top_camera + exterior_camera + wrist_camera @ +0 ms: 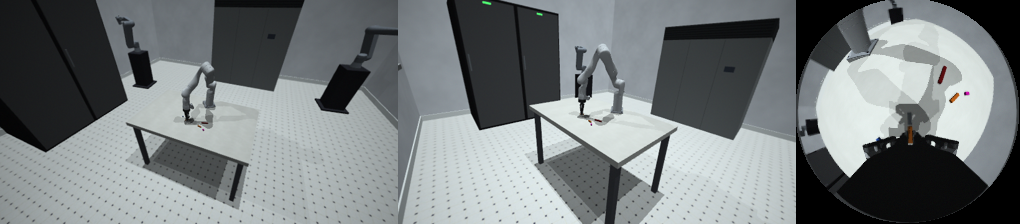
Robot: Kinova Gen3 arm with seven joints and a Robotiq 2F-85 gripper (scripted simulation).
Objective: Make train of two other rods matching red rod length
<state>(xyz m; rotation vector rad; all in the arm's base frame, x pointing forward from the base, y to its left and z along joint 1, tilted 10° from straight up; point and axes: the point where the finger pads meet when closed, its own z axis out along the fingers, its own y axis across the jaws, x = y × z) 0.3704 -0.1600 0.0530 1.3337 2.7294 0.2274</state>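
Right now the grey rod is 3 cm to the left of my hand, 3 cm below it and 2 cm behind it. Round my hand: magenta rod: 21 cm to the left, 9 cm ahead, 3 cm below; then red rod: 19 cm to the left, 3 cm below, 2 cm behind; then tiny blue rod: 7 cm to the right, 6 cm behind, 3 cm below.
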